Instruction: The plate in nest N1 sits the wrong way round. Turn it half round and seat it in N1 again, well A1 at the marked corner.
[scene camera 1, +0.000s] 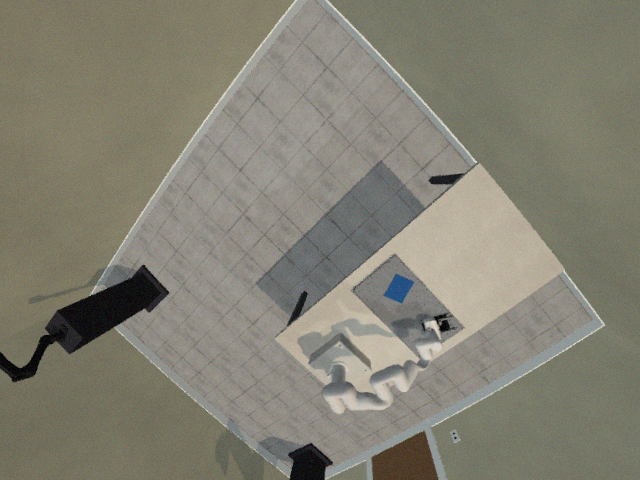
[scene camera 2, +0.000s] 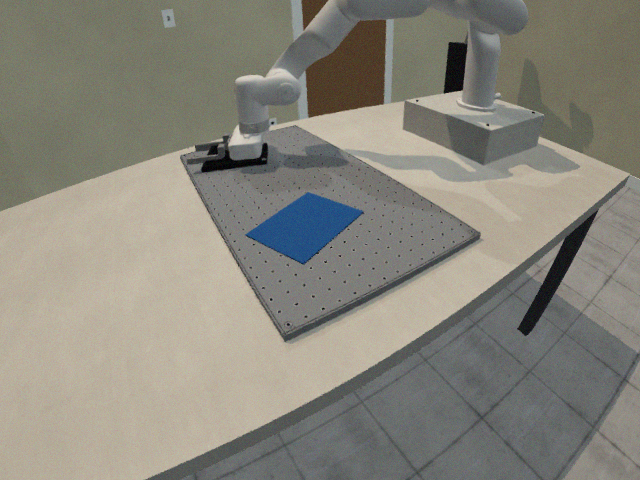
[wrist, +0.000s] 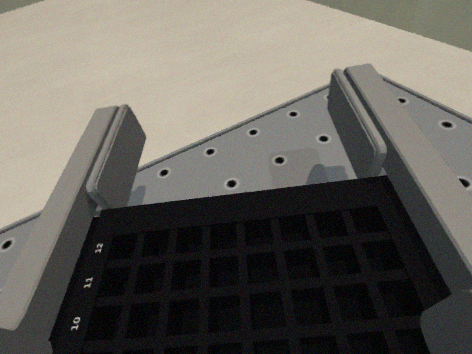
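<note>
The plate is a black grid of wells under my gripper. In the wrist view the numbers 12, 11 and 10 run down its left side, with 12 at the far end. The nest is black and lies low on the grey board under the gripper; its marked corner does not show. In the wrist view plate and nest are too dark to separate clearly. My gripper is low over them, its two fingers apart on either side of the plate's far end, with nothing held between them. The near part of the plate is hidden.
A blue square sheet lies on the perforated grey board, nearer scene camera 2. The arm's base block stands on the table beside the board. Board edges lie just beyond the fingers.
</note>
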